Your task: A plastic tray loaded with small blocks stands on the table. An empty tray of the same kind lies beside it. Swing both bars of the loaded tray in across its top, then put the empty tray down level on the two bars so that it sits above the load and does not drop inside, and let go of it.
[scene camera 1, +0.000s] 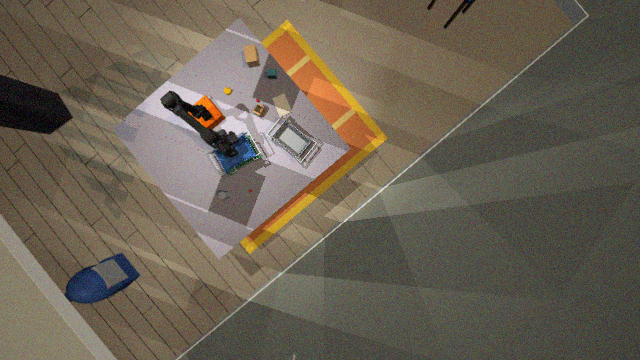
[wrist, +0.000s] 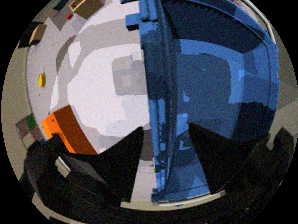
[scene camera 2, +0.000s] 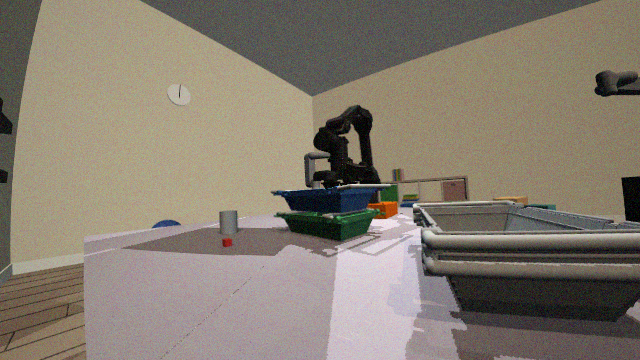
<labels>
blue tray: scene camera 1; wrist; scene camera 2 353, 197
same spot on blue tray: (wrist: 215, 71) = (scene camera 1: 245, 149)
</labels>
